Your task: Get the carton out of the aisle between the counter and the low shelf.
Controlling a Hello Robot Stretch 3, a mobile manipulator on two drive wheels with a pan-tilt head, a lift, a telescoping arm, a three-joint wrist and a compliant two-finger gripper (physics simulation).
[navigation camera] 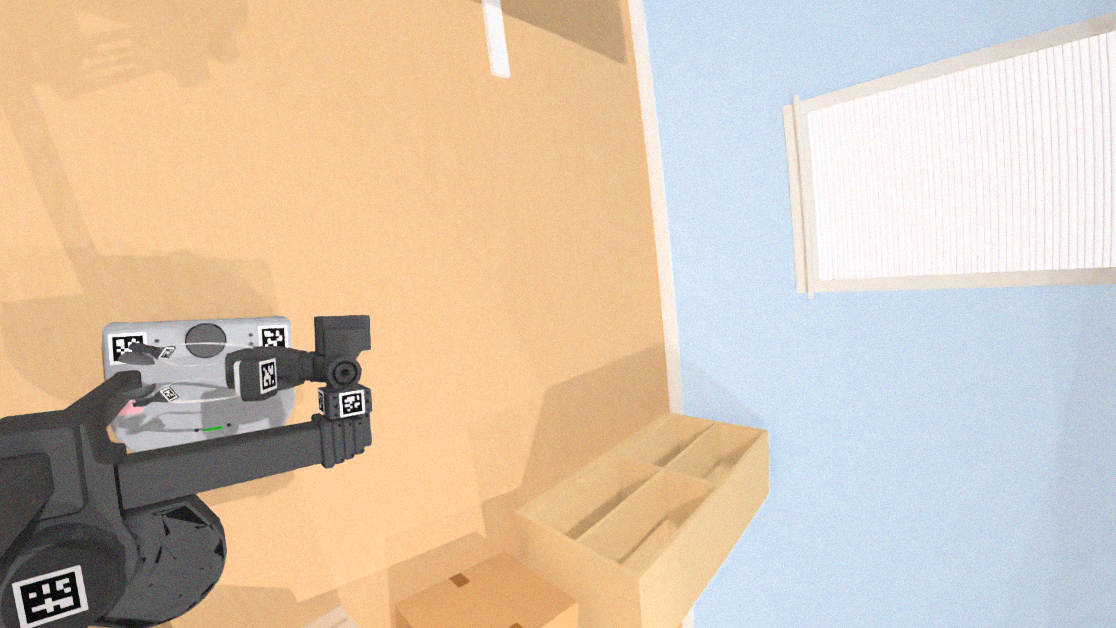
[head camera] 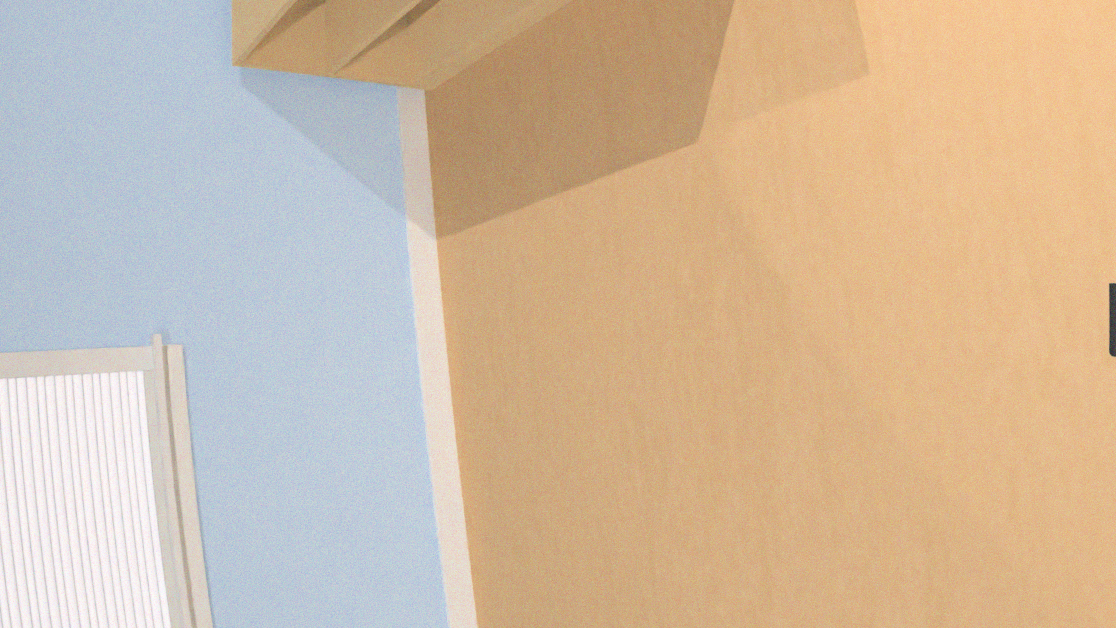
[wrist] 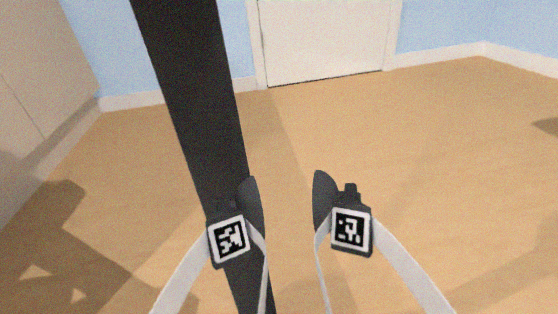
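Where they show: gripper, fingertip midpoint: point(navigation camera: 121, 375); robot's base, link origin: point(navigation camera: 206, 338).
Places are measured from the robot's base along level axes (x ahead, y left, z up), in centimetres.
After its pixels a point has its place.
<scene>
A brown carton point(navigation camera: 487, 597) @(x -93.3, y -67.0, z 17.9 cm) shows at the bottom edge of the navigation view, cut off by it, close beside the low shelf. The low shelf point(navigation camera: 604, 581) @(x -87.1, y -94.4, z 46.7 cm) point(head camera: 382, 71) @(x -66.9, y -212.9, z 17.2 cm) is a pale wooden unit with open compartments against the blue wall; part of it shows at the top of the head view. My gripper point(navigation camera: 142, 374) @(x -1.8, y 9.9, z 50.1 cm) point(wrist: 286, 195) @(x -1.8, y 9.9, z 50.1 cm) is open and empty, above the base and well away from the carton. A beige cabinet front point(wrist: 42, 65) at the left of the wrist view may be the counter; I cannot tell. The carton does not show in the wrist view.
The dark mast point(wrist: 195, 90) rises just behind the left finger. My folded arm point(navigation camera: 226, 460) @(x -9.8, y -0.9, z 71.8 cm) lies over the grey base point(navigation camera: 273, 413) @(x -17.8, y -12.0, z 16.0 cm). A white door point(wrist: 322, 40) stands in the far wall. A white bar point(navigation camera: 497, 42) and a blind-covered window point(navigation camera: 959, 164) @(x 54.8, y -204.3, z 137.8 cm) point(head camera: 78, 484) @(x 38.0, y -206.4, z 102.9 cm) also show.
</scene>
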